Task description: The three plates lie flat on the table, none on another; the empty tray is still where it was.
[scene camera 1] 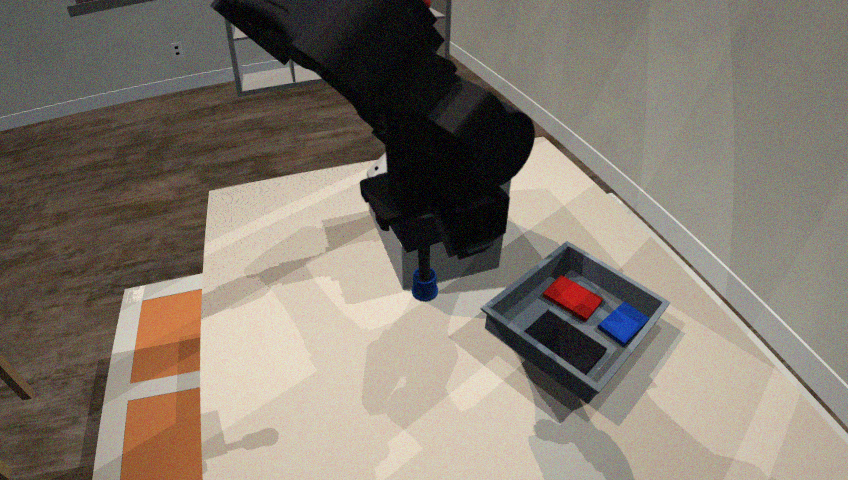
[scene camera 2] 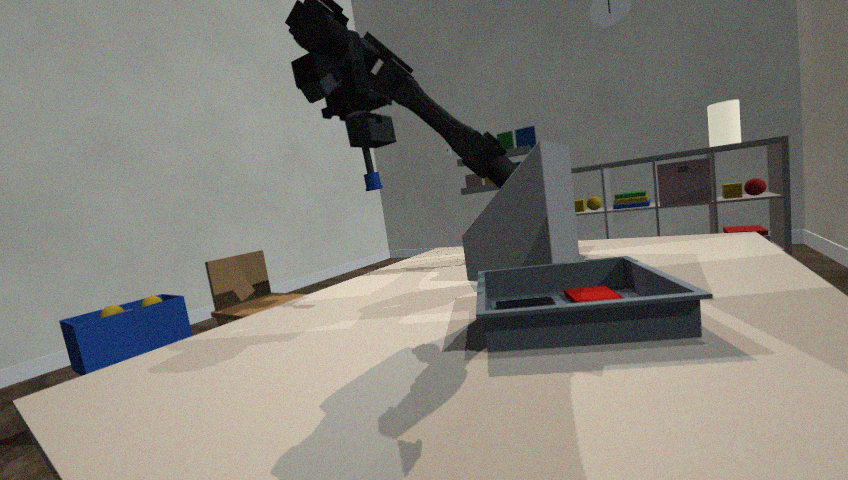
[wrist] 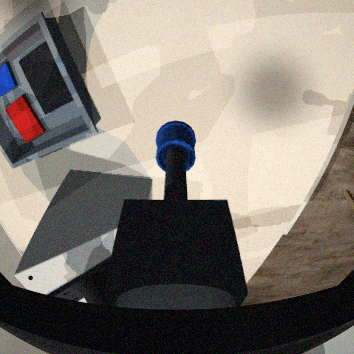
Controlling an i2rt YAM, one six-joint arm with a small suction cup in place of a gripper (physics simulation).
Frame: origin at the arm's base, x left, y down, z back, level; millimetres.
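Where they show: hand, its tool point: (scene camera 1: 425,291) (scene camera 2: 374,189) (wrist: 175,138); arm's base, origin of its link: (scene camera 2: 518,186) (wrist: 90,278).
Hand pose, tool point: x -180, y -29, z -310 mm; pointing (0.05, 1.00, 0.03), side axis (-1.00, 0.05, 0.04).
Observation:
Each offset is from my tool point to the top centre of the thing.
The grey tray @(dx +288, dy +167, dz +2 mm) (scene camera 1: 535,355) (scene camera 2: 595,327) (wrist: 65,134) stands on the table and holds three plates. The red plate @(dx +322, dy +205, dz +50 mm) (scene camera 1: 572,296) (scene camera 2: 592,293) (wrist: 25,119), the blue plate @(dx +364, dy +204, dz -43 mm) (scene camera 1: 623,322) (wrist: 6,79) and the larger black plate @(dx +237, dy +204, dz -25 mm) (scene camera 1: 565,340) (scene camera 2: 525,302) (wrist: 46,77) lie flat on its floor, side by side, none on another. The blue plate does not show in scene camera 2. My gripper (scene camera 1: 424,285) (scene camera 2: 372,181) (wrist: 176,145), a blue suction cup, is open with nothing on it. It points down, high above the table and away from the tray.
The arm's grey wedge base (scene camera 1: 452,267) (scene camera 2: 511,237) (wrist: 85,215) stands close to the tray. An orange-panelled white surface (scene camera 1: 166,333) lies beyond the table's left edge. A blue bin (scene camera 2: 127,336) and a wooden chair (scene camera 2: 238,276) stand off the table.

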